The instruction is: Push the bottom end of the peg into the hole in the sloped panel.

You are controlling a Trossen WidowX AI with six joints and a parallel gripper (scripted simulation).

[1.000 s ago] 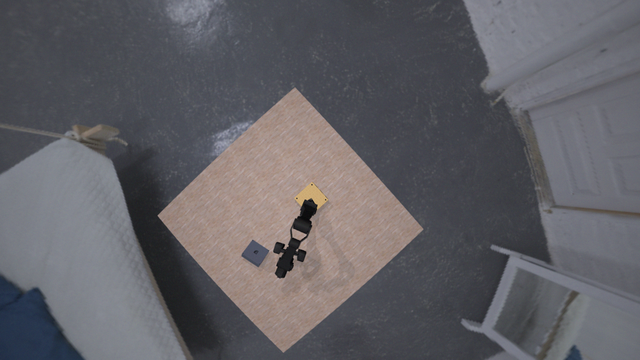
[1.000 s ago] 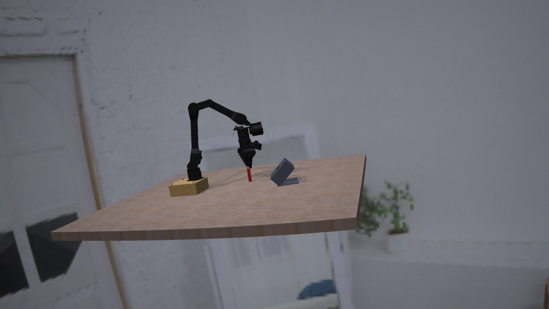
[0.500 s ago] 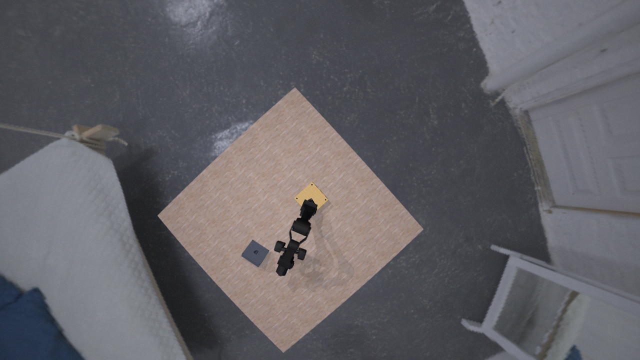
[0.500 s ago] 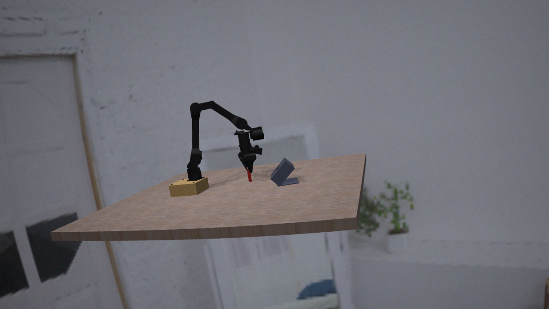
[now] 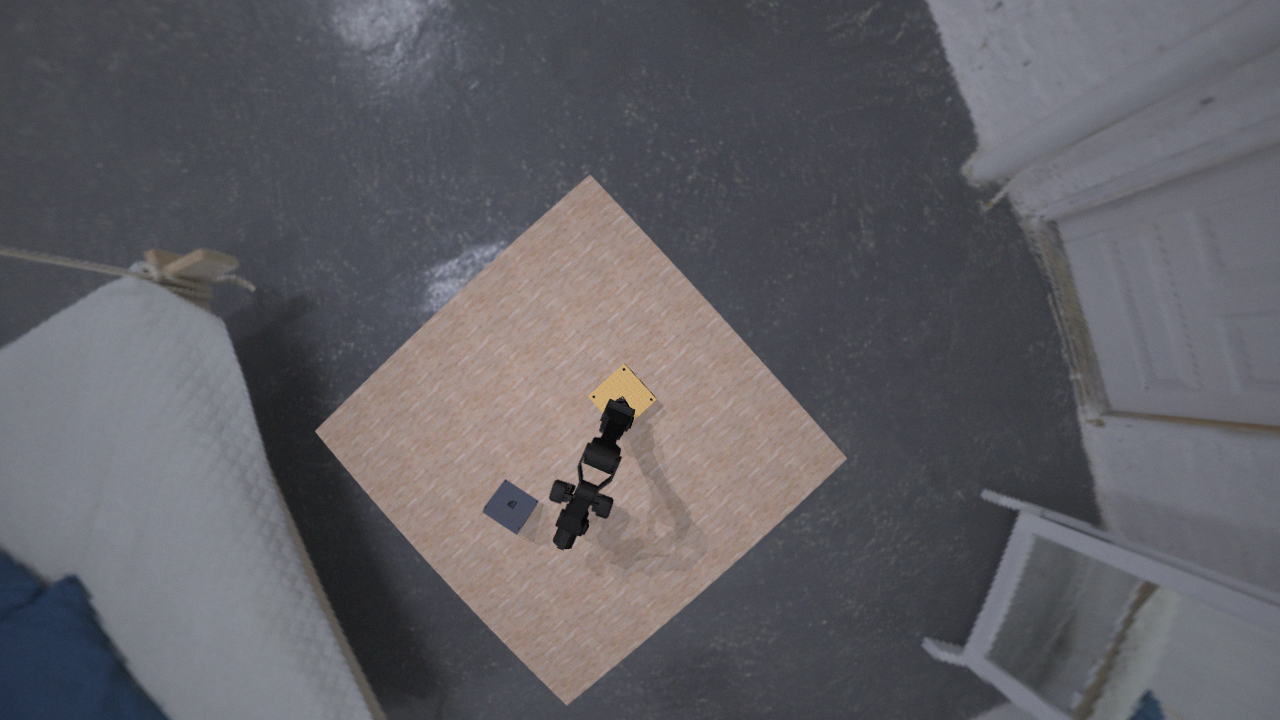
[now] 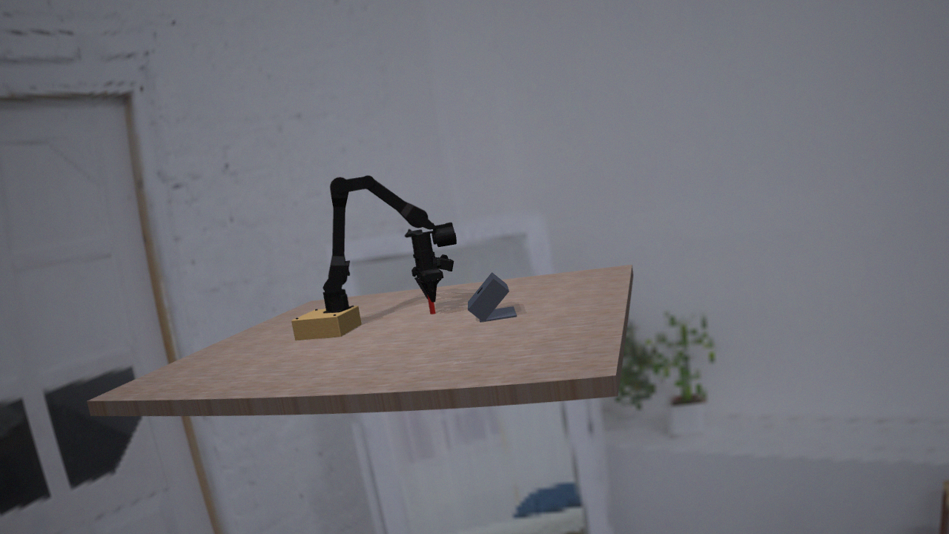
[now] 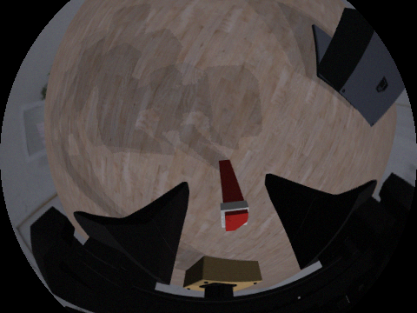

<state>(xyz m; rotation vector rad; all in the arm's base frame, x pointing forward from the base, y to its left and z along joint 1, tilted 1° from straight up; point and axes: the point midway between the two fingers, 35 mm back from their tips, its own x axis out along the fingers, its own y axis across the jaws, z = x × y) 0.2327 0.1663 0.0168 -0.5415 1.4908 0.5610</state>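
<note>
Now: the grey sloped panel 23 cm ahead of my gripper tip, 8 cm to the right of it and 2 cm above it. Round my gripper tip: red peg 2 cm above.
</note>
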